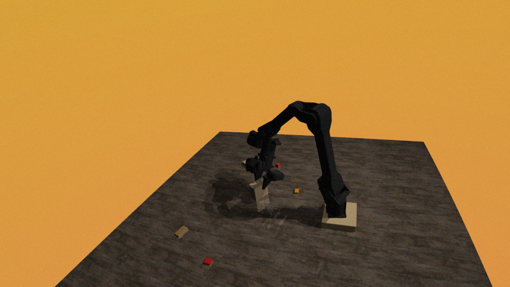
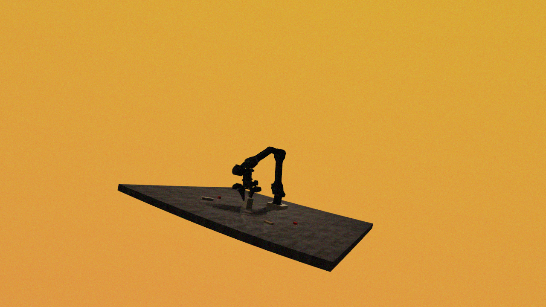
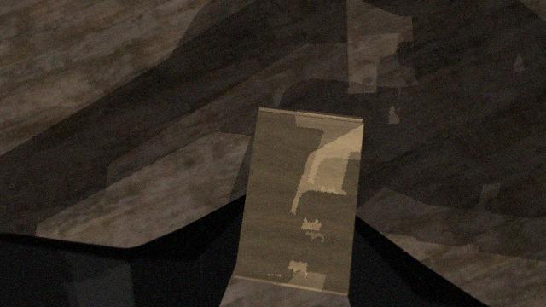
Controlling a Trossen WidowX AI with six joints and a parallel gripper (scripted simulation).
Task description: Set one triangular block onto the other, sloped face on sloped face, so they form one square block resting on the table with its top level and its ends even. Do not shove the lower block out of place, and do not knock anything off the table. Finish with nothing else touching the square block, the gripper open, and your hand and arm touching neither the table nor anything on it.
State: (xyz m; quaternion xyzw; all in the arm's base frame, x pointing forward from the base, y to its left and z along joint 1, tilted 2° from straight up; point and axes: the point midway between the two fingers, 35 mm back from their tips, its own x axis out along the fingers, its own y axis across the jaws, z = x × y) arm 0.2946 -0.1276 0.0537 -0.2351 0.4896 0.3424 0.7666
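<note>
The pale tan triangular block is 1 cm behind my gripper tip, 1 cm to the right of it and 1 cm above it. Also, from my gripper tip: orange cube 15 cm behind, 2 cm to the right, 4 cm below; then pale bar 11 cm ahead, 22 cm to the right, 3 cm below.
</note>
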